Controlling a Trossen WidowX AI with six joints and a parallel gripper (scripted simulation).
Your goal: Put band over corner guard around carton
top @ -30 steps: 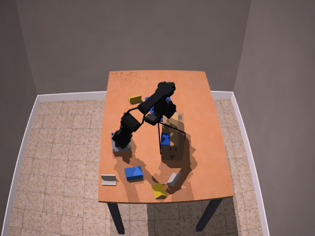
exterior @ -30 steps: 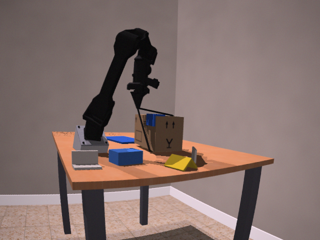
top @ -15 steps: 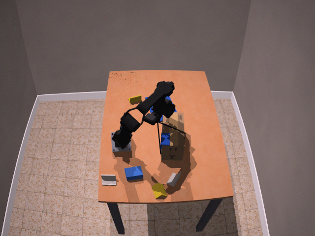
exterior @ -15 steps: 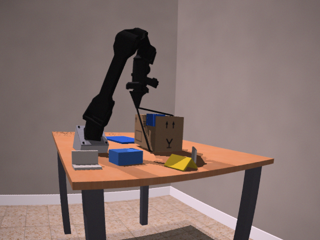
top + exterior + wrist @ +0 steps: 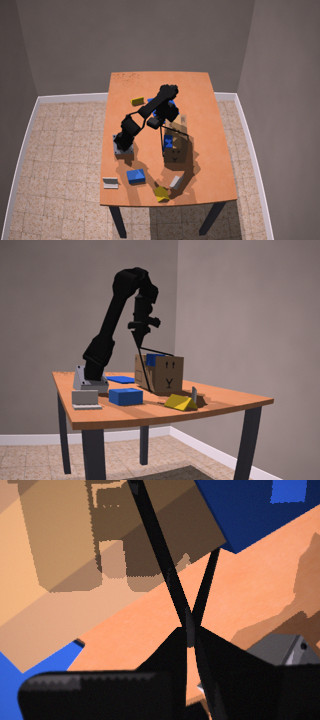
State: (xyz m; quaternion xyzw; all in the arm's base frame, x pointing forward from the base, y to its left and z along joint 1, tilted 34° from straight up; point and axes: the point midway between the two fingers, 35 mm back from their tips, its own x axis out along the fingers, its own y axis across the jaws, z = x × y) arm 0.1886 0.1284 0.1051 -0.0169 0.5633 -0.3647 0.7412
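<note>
The blue corner guard is 80 mm to the right of my hand, 70 mm below it and 30 mm ahead of it. From my hand the other things lie so: brown carton (130 mm below, 80 mm ahead); blue box (230 mm to the right, 190 mm below, 120 mm behind); flat blue sheet (300 mm to the left, 200 mm below, 20 mm ahead).
</note>
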